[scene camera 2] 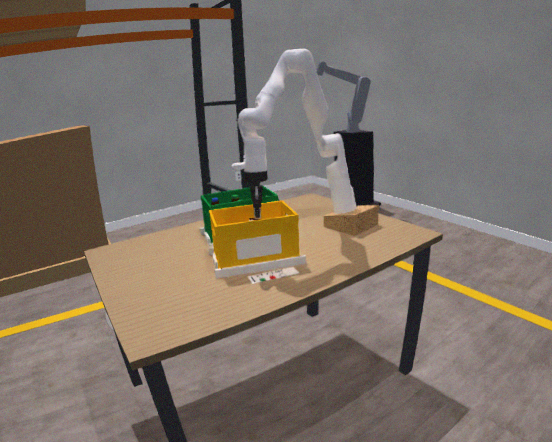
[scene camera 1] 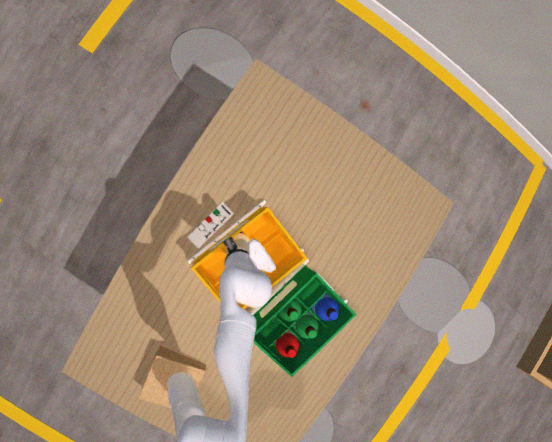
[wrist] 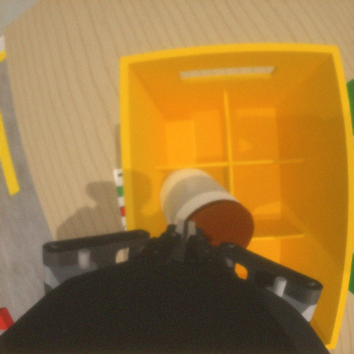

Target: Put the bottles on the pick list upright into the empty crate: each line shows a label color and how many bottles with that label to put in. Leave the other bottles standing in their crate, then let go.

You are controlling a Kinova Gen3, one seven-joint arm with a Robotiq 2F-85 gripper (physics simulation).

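Frame: origin at the arm's base, x ahead, y left, z up, level; millimetres.
Seen in the pictures: gripper, fingertip midpoint: (scene camera 2: pixel 257 218); arm's base, link origin: (scene camera 2: pixel 344 211) (scene camera 1: pixel 181 384).
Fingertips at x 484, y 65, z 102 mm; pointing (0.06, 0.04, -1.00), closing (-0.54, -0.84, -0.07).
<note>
Offsets run from my fingertips to a thing's top centre. Level surfaces: height alone.
The yellow crate (scene camera 1: pixel 288 233) (scene camera 2: pixel 225 250) (wrist: pixel 125 100) has divided compartments. A bottle {12 mm ahead, 6 mm right, 1 mm up} (scene camera 1: pixel 242 239) (wrist: pixel 215 205) leans in it, pale-sided, with its wide red-brown end facing the wrist camera. My gripper (scene camera 1: pixel 229 244) (scene camera 2: pixel 257 216) (wrist: pixel 184 231) is shut with nothing between its fingertips, at the bottle's near side; contact is unclear. The green crate {96 mm back, 281 mm right, 9 mm up} (scene camera 1: pixel 324 344) (scene camera 2: pixel 207 220) holds a red bottle {189 mm back, 297 mm right, 3 mm down} (scene camera 1: pixel 286 344), a blue bottle {26 mm back, 351 mm right, 3 mm down} (scene camera 1: pixel 326 306) and two green bottles {82 mm back, 241 mm right, 3 mm down} (scene camera 1: pixel 291 310) {107 mm back, 322 mm right, 3 mm down} (scene camera 1: pixel 306 326), all upright. The pick list {20 mm ahead, 98 mm left, 164 mm down} (scene camera 1: pixel 210 225) (scene camera 2: pixel 272 275) shows green and red marks; its counts are unreadable.
The crates stand side by side on the wooden table {166 mm down} (scene camera 1: pixel 325 175) (scene camera 2: pixel 165 290). The yellow crate's walls surround the fingertips. A wooden block (scene camera 1: pixel 155 390) (scene camera 2: pixel 345 221) sits near the arm's base. A black pedestal (scene camera 2: pixel 361 165) and a rack (scene camera 2: pixel 200 100) stand behind the table.
</note>
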